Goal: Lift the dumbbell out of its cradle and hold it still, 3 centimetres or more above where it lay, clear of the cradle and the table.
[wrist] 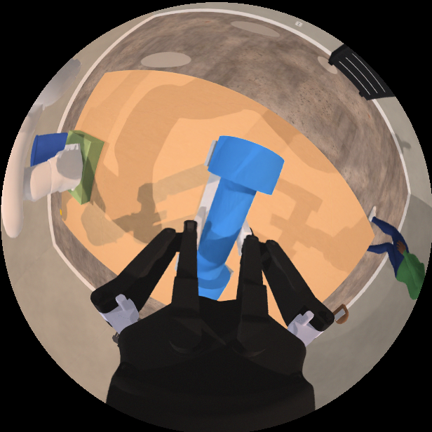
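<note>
The blue dumbbell [245, 162] lies tilted across the middle of the wrist view, its larger-looking head towards the top and its other head partly hidden between the gripper's fingers. Pale grey parts of the cradle [211, 152] show along its left side, close against it; whether the dumbbell still touches the cradle cannot be told. My gripper [220, 218] is shut on the dumbbell's handle, with one finger on each side. The far head is beyond the fingertips.
The orange table top [135, 95] lies below. At its left edge stands a green open box [92, 167], with a blue object [47, 147] and a white robot-like part [55, 175] beside it. A figure in green [410, 272] shows beyond the right edge.
</note>
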